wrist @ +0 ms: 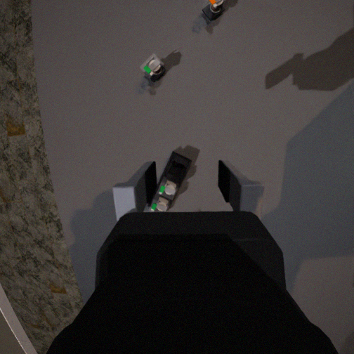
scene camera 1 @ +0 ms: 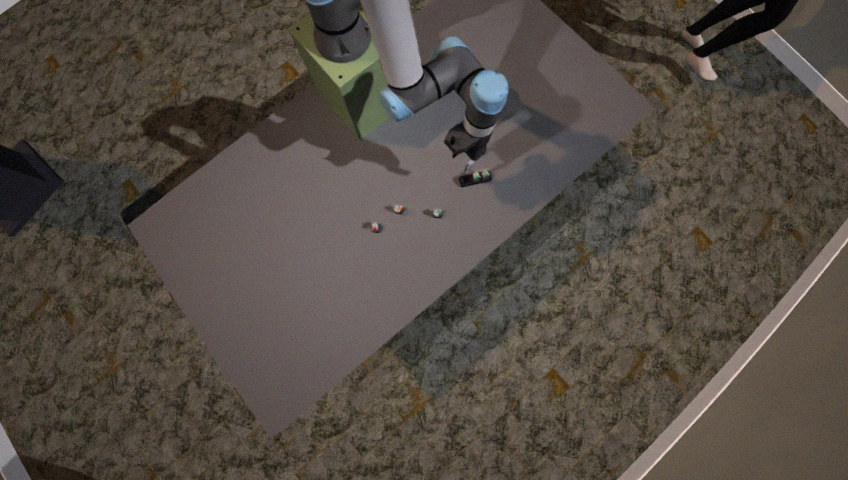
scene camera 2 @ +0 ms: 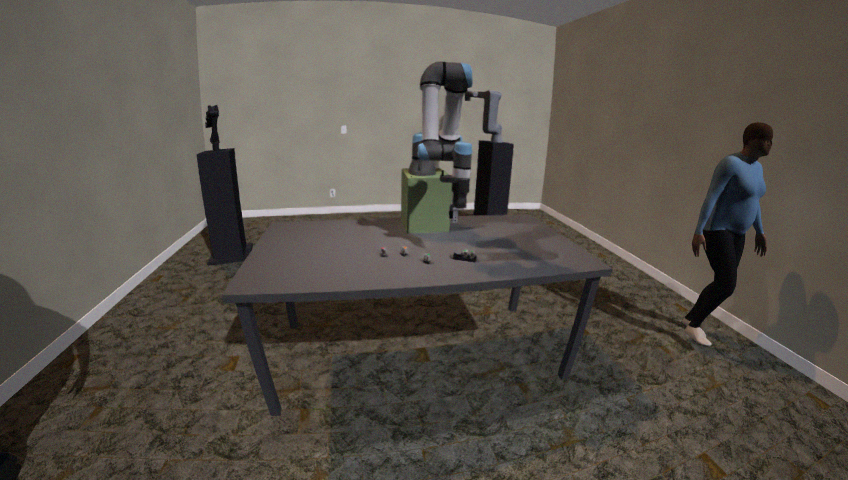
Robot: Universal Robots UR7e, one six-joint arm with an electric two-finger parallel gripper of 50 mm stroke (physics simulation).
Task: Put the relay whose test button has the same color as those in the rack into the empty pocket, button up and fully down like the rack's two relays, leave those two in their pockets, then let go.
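Places are measured from the arm's base along level axes (x ahead, y left, z up), in millimetres.
Pixels of known places: gripper, between the fingertips: [scene camera 1: 461, 162] [scene camera 2: 452, 220]; arm's base, origin of its link: [scene camera 1: 342, 38] [scene camera 2: 422, 173].
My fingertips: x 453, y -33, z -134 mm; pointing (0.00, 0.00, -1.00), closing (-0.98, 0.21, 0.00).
For each thing: its middle in the pictures, then the offset to it from my fingertips. "spot": a spot on its surface instead. Level surfaces: height alone.
- black rack, a spot on its surface: [scene camera 1: 462, 180] [scene camera 2: 455, 253] spot: dx +15, dy +15, dz -158 mm
- loose relay with a green button, middle of its body: [scene camera 1: 437, 213] [scene camera 2: 426, 258] dx +19, dy -128, dz -159 mm
- red button, middle of its body: [scene camera 1: 375, 227] [scene camera 2: 383, 251] dx -109, dy -290, dz -159 mm
- grey table, height of its surface: dz -181 mm
The black rack [scene camera 1: 462, 180] [scene camera 2: 457, 256] [wrist: 172, 176] holds two relays with green buttons, one [scene camera 1: 477, 176] [wrist: 170, 188] in the middle pocket and one [scene camera 1: 486, 174] [wrist: 162, 204] in an end pocket. The pocket [wrist: 178, 164] at the other end is empty. A loose relay with a green button [scene camera 1: 437, 212] [scene camera 2: 427, 258] [wrist: 155, 66] stands on the table. Loose relays with an orange button [scene camera 1: 398, 209] [scene camera 2: 404, 251] [wrist: 214, 9] and a red button [scene camera 1: 374, 227] [scene camera 2: 383, 252] stand farther left in the scene views. My gripper [scene camera 1: 470, 165] [scene camera 2: 454, 217] [wrist: 186, 173] is open and empty, high above the table near the rack.
The grey table [scene camera 1: 267, 297] [scene camera 2: 333, 279] bears the relays and rack. The green pedestal [scene camera 1: 342, 89] [scene camera 2: 427, 208] of my arm stands at its back edge. A person [scene camera 2: 734, 196] is at the right, away from the table. Two dark pillars [scene camera 2: 220, 202] [scene camera 2: 492, 178] stand behind.
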